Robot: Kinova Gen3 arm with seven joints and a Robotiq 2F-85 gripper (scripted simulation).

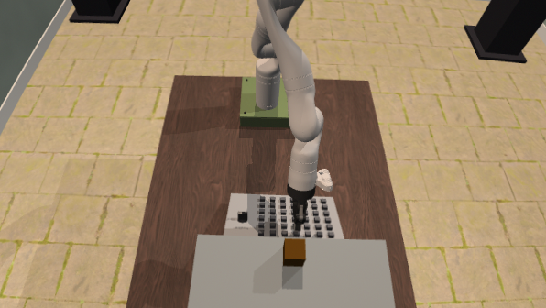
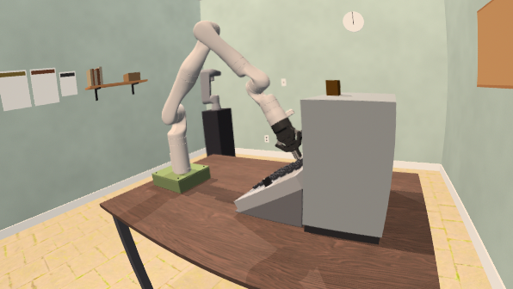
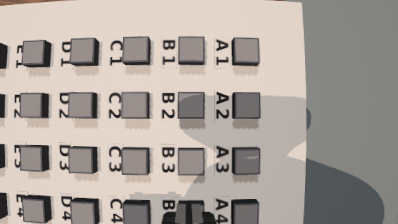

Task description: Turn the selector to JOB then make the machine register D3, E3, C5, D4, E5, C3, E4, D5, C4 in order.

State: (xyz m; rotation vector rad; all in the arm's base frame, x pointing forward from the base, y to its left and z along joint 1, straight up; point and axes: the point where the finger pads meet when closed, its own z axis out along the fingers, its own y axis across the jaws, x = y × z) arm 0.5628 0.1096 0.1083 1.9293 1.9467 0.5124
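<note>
Right now the C4 key is 1 cm behind my hand and 4 cm below it. Also, from my hand: C5 key: 1 cm behind, 4 cm to the right, 4 cm below; C3 key: 1 cm behind, 3 cm to the left, 4 cm below; D4 key: 4 cm behind, 6 cm below.
</note>
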